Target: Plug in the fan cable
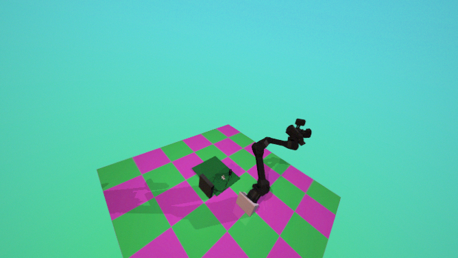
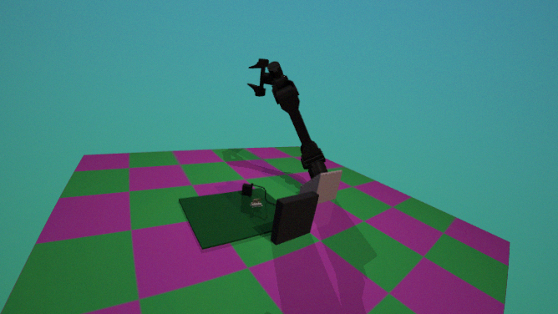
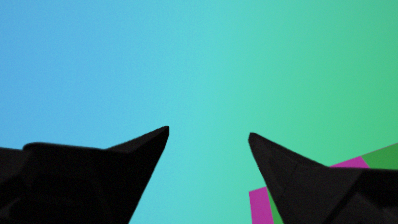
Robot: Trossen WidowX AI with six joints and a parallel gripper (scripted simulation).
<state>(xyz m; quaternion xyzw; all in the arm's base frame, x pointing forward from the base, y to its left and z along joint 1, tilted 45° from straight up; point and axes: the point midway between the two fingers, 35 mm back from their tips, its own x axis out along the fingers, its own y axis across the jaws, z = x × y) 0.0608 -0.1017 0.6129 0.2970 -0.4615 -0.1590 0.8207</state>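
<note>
Right now my gripper tip is 47 cm to the right of the black fan plug, 40 cm above it and 16 cm short of it. From my gripper tip the other things lie so: dark green board 56 cm to the left, 44 cm below, 22 cm ahead; pale four-pin header 54 cm to the left, 42 cm below, 15 cm ahead; black fan 71 cm to the left, 36 cm below, 13 cm ahead.
</note>
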